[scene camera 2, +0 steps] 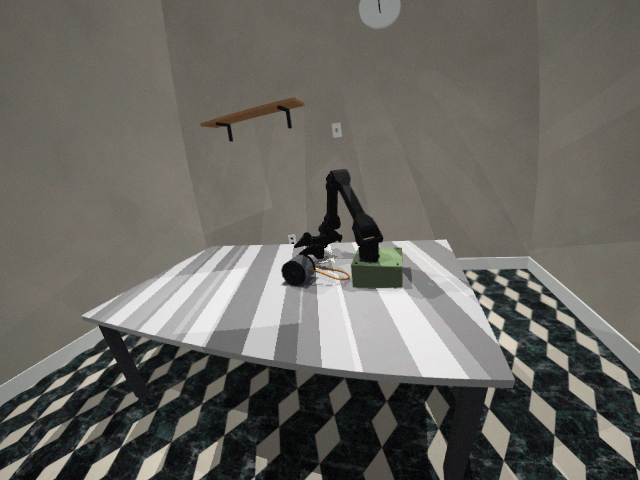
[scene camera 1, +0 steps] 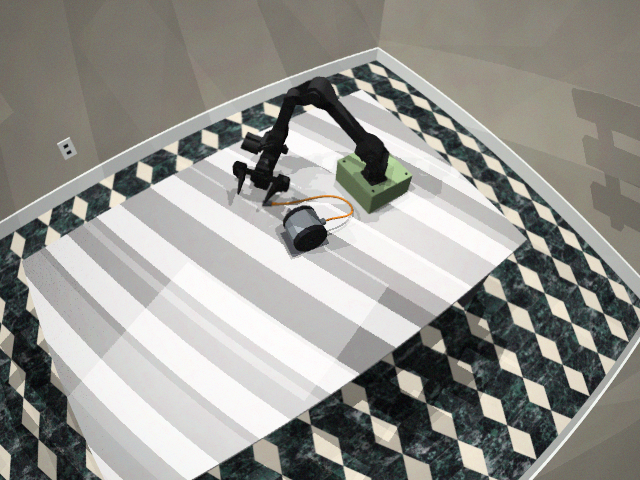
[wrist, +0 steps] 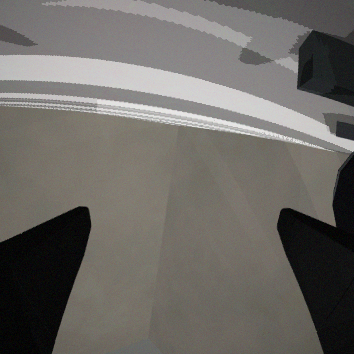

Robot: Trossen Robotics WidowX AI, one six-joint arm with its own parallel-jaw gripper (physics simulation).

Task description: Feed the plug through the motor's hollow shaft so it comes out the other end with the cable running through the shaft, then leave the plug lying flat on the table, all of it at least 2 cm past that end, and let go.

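Places are measured from the arm's base along level axes (x ahead, y left, z up), in millimetres.
Where they show: gripper, fingertip midpoint: (scene camera 2: 296, 250) (scene camera 1: 251, 198) (wrist: 187, 219); arm's base, origin of the base link: (scene camera 2: 369, 258) (scene camera 1: 373, 175).
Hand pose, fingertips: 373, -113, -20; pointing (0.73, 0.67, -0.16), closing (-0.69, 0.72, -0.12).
Things, the pixels of their top centre, and the offset from my fingertips, as dx, dy, dz. "*": a spot on its surface instead. Level surfaces: height alone.
- motor, middle of its top: (scene camera 1: 306, 218) (scene camera 2: 297, 257) -100, +167, +34
- orange cable, surface spot: (scene camera 1: 352, 209) (scene camera 2: 343, 279) * -277, +150, -54
- plug, middle of its top: (wrist: 348, 97) -53, -3, -54
- striped table, its level: dz -68
The motor (scene camera 1: 301, 223) (scene camera 2: 298, 269) is a grey cylinder with black ends, lying on its side on a dark base. Its black edge (wrist: 345, 195) shows at the right of the wrist view. The hollow shaft's opening cannot be made out. The orange cable (scene camera 1: 352, 209) (scene camera 2: 347, 277) loops from a stub on the motor's side towards the gripper. The plug (wrist: 327, 67), a dark block, is at the upper right of the wrist view, outside the finger gap. In scene camera 1 it is hard to tell from the near fingertip. My gripper (scene camera 1: 252, 198) (wrist: 187, 219) is open and empty, beside the motor.
The green base block (scene camera 1: 353, 187) (scene camera 2: 377, 276) carries the arm and stands right of the cable loop. The striped table (scene camera 1: 227, 310) (scene camera 2: 232, 320) bears the motor. The table's far edge runs behind the gripper. A shelf (scene camera 2: 253, 112) hangs on the wall.
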